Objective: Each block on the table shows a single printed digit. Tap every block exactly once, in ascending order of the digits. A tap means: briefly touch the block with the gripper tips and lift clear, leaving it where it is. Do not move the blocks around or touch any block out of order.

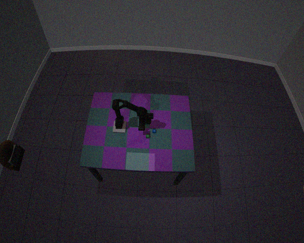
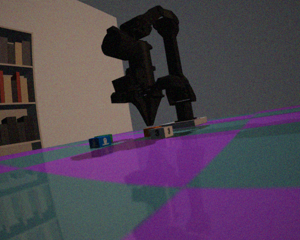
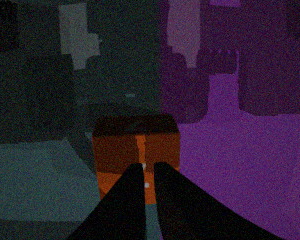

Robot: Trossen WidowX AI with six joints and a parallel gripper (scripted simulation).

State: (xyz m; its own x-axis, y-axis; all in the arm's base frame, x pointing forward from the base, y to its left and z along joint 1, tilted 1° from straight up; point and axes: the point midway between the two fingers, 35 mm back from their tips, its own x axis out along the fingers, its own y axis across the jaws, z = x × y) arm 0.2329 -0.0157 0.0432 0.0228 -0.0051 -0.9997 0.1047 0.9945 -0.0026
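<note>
Right now my gripper tip is 1 cm above the orange block. From my gripper tip the other things lie so: green block 5 cm ahead, 11 cm to the right, 1 cm below; blue block 12 cm ahead, 6 cm to the right, 1 cm below.
</note>
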